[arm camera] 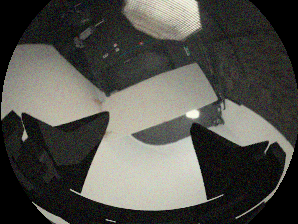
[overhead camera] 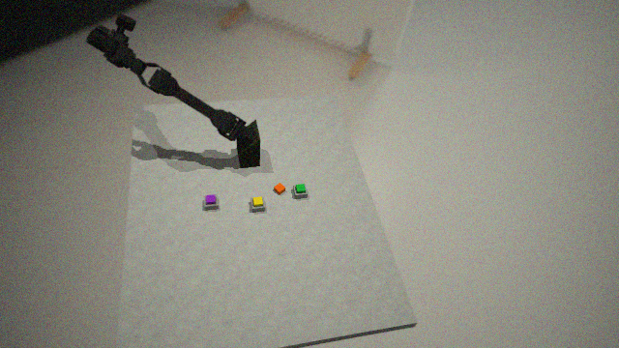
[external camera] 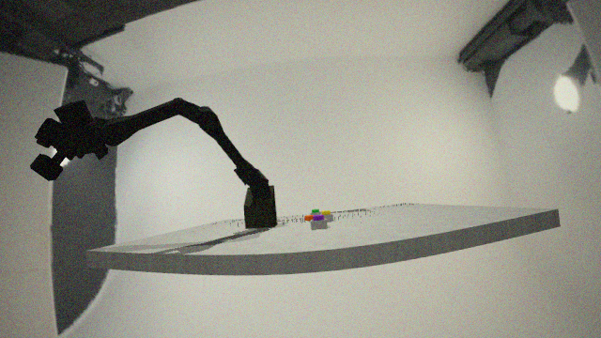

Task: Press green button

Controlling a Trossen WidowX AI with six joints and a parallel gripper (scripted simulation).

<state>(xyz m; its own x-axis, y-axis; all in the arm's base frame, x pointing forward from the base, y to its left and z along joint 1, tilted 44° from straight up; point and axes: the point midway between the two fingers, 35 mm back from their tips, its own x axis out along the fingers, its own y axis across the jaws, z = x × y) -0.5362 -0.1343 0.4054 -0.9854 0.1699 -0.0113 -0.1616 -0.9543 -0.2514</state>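
My gripper tip is 81 cm short of the green button, 51 cm to the right of it and 24 cm above it. Also, from my gripper tip: yellow button 83 cm ahead, 34 cm to the left, 24 cm below; orange block 78 cm ahead, 44 cm to the left, 26 cm below; purple button 77 cm ahead, 18 cm to the left, 24 cm below.
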